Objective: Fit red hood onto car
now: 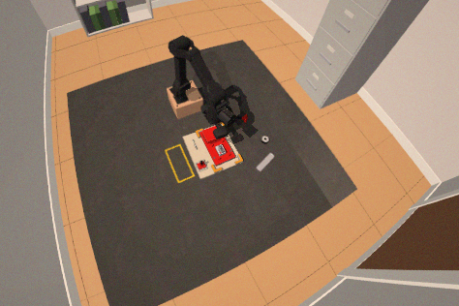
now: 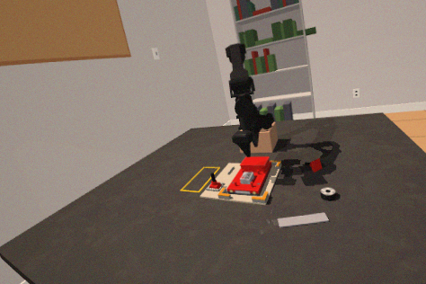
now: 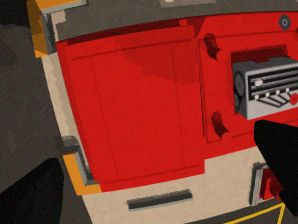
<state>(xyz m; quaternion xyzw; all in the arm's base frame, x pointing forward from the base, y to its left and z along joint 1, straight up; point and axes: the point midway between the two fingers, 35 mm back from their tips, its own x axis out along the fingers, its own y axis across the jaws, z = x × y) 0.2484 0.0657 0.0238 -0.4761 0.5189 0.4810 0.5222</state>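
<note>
The red hood lies 5 cm below my gripper tip. Round my gripper tip: grey engine block 9 cm ahead, 6 cm below.
</note>
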